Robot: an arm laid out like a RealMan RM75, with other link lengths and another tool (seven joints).
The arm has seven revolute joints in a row. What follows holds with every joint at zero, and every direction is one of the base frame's.
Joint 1 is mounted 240.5 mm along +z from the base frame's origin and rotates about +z.
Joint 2 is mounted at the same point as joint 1 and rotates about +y.
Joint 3 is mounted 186.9 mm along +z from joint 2 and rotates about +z.
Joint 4 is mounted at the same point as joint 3 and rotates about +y.
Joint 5 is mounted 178.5 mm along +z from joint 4 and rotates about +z.
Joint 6 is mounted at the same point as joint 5 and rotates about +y.
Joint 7 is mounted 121 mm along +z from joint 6 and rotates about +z.
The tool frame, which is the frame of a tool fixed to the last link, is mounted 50 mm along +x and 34 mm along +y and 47 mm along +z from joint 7; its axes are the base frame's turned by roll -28.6, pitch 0 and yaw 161.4 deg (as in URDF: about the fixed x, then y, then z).
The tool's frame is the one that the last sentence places.
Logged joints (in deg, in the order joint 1, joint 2, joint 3, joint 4, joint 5, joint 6, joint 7), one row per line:
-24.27 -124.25 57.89 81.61 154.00 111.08 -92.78
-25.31 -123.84 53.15 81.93 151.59 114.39 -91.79
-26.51 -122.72 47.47 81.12 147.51 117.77 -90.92
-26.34 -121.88 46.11 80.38 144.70 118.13 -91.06
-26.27 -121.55 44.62 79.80 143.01 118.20 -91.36
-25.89 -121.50 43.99 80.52 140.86 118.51 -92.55
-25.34 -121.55 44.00 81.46 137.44 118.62 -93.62
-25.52 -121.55 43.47 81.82 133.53 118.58 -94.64
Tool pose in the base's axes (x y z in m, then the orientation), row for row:
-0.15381 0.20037 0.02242 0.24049 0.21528 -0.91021 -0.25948
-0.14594 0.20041 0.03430 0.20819 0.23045 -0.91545 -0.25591
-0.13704 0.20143 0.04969 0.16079 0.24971 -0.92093 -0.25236
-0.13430 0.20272 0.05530 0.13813 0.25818 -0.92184 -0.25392
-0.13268 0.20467 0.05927 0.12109 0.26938 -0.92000 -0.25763
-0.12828 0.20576 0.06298 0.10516 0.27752 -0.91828 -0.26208
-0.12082 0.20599 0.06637 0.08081 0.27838 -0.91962 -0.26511
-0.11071 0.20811 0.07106 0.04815 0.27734 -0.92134 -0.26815
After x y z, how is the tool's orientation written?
As a quaternion, w x y z.
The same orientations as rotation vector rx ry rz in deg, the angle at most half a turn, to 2 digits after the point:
33.75 -142.69 -40.68
36.75 -145.98 -40.81
40.86 -150.69 -41.29
42.78 -152.76 -42.08
45.07 -153.94 -43.11
46.86 -155.06 -44.26
47.68 -157.52 -45.41
48.45 -160.94 -46.84

